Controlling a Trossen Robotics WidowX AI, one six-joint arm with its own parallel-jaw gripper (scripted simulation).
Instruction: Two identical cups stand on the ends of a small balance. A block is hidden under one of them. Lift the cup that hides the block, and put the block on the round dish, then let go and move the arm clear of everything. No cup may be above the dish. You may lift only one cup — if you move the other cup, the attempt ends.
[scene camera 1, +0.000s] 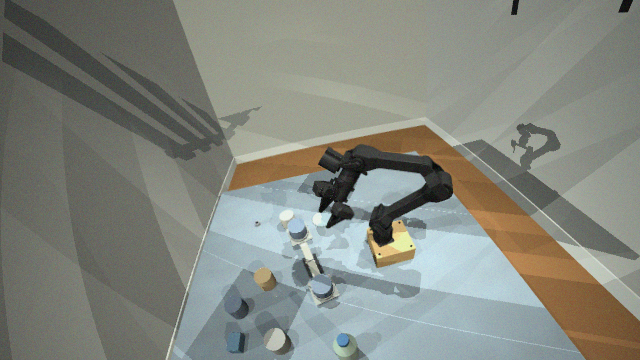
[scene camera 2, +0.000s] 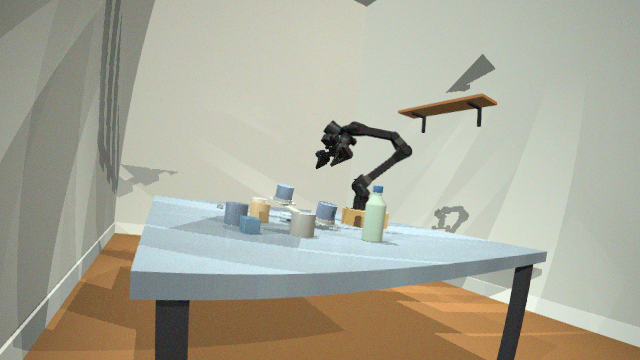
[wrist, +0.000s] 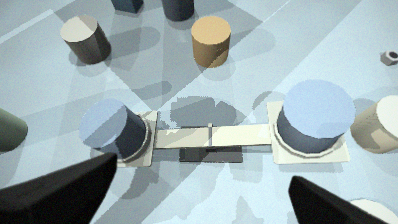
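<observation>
You'd find my gripper in the wrist view, in scene camera 1 and in scene camera 2 (323, 167). And on my gripper, (scene camera 1: 328, 221) and (wrist: 83, 185) are the same spot.
</observation>
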